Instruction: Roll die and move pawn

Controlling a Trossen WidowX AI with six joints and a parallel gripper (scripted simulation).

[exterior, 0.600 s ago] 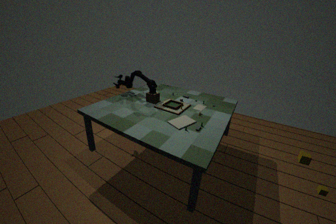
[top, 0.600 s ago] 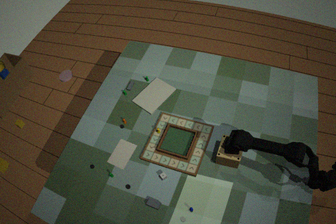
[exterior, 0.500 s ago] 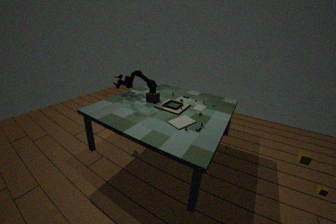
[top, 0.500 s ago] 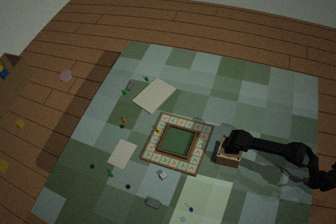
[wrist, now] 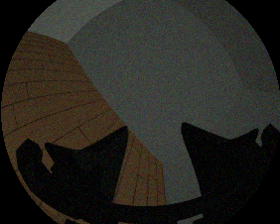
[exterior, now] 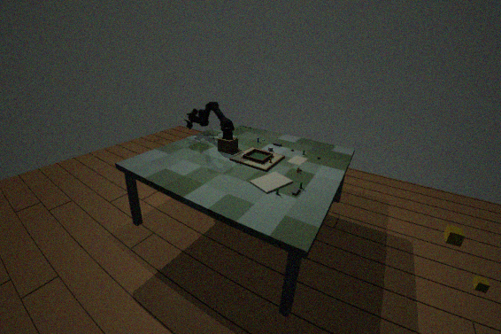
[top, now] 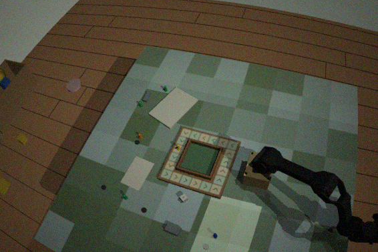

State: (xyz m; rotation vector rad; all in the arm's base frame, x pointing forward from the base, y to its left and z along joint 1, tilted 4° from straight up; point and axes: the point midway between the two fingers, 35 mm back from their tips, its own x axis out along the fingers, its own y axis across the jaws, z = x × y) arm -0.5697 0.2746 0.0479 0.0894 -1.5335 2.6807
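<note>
Now: the die 900 mm ahead of my gripper tip, 130 mm to the right of it and 110 mm below it. The rest, counted from my gripper tip: blue pawn (750 mm ahead, 110 mm below, 20 mm to the left); then dark green dice tray (870 mm ahead, 320 mm to the right, 110 mm below); then yellow pawn (980 mm ahead, 360 mm to the right, 90 mm below).
</note>
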